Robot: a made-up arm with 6 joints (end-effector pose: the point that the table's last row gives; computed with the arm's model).
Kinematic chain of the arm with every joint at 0, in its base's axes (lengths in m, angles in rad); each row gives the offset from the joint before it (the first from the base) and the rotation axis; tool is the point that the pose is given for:
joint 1: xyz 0 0 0.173 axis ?
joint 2: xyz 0 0.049 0 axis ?
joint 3: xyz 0 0 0.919 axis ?
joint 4: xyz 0 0 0.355 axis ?
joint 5: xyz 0 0 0 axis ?
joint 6: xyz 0 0 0.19 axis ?
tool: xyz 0 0 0
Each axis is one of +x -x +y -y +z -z.
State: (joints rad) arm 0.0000 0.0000 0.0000 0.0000 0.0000 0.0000
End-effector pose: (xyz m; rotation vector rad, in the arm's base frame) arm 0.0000 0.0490 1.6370 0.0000 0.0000 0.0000
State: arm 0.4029 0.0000 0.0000 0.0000 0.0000 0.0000
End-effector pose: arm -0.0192 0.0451 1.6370 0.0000 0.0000 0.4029
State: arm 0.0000 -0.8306 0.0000 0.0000 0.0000 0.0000
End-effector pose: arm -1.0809 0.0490 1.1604 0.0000 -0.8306 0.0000
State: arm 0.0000 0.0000 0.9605 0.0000 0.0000 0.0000
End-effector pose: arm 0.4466 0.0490 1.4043 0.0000 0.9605 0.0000
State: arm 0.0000 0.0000 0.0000 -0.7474 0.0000 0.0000
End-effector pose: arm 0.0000 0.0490 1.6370 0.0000 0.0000 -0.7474
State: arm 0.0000 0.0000 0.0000 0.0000 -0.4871 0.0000
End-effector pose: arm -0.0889 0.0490 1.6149 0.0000 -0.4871 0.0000
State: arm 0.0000 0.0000 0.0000 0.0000 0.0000 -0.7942
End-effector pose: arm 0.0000 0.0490 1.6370 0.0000 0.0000 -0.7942
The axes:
joint 1: +z
joint 2: +y
joint 3: +y
joint 4: +z
joint 5: +y
joint 6: +z

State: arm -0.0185 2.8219 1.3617 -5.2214 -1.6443 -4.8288
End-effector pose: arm 0.0388 -0.1172 -0.9512 1.5310 1.2804 -0.4878
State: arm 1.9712 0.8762 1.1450 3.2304 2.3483 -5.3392
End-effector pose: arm -0.4100 0.8737 0.7861 0.2497 0.2248 -0.2757
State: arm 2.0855 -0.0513 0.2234 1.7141 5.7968 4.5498
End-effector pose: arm 0.0068 0.0670 1.6039 0.0372 0.6367 1.9674
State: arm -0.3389 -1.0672 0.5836 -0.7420 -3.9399 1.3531
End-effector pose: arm -0.7872 0.2319 0.8600 1.9143 0.5459 0.5310
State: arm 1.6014 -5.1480 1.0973 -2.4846 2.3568 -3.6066
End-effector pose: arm 0.0002 1.0730 0.5091 0.3593 0.3659 0.6767
